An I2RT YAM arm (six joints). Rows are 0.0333 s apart.
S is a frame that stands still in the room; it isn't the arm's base.
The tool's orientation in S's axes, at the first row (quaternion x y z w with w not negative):
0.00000, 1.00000, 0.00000, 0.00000
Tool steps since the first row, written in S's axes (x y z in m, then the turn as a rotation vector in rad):
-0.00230, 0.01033, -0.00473, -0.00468, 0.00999, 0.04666
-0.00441, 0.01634, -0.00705, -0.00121, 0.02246, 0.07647
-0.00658, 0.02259, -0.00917, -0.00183, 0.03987, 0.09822
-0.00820, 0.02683, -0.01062, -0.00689, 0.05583, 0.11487
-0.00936, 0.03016, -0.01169, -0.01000, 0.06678, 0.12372
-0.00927, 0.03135, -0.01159, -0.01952, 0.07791, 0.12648
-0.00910, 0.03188, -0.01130, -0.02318, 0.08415, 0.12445
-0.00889, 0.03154, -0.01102, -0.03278, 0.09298, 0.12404
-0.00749, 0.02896, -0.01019, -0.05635, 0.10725, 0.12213
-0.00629, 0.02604, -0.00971, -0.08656, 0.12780, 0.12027
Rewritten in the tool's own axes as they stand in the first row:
0.00230, 0.01033, 0.00473, 0.00468, 0.00999, -0.04666
0.00441, 0.01634, 0.00705, 0.00121, 0.02246, -0.07647
0.00658, 0.02259, 0.00917, 0.00183, 0.03987, -0.09822
0.00820, 0.02683, 0.01062, 0.00689, 0.05583, -0.11487
0.00936, 0.03016, 0.01169, 0.01000, 0.06678, -0.12372
0.00927, 0.03135, 0.01159, 0.01952, 0.07791, -0.12648
0.00910, 0.03188, 0.01130, 0.02318, 0.08415, -0.12445
0.00889, 0.03154, 0.01102, 0.03278, 0.09298, -0.12404
0.00749, 0.02896, 0.01019, 0.05635, 0.10725, -0.12213
0.00629, 0.02604, 0.00971, 0.08656, 0.12780, -0.12027

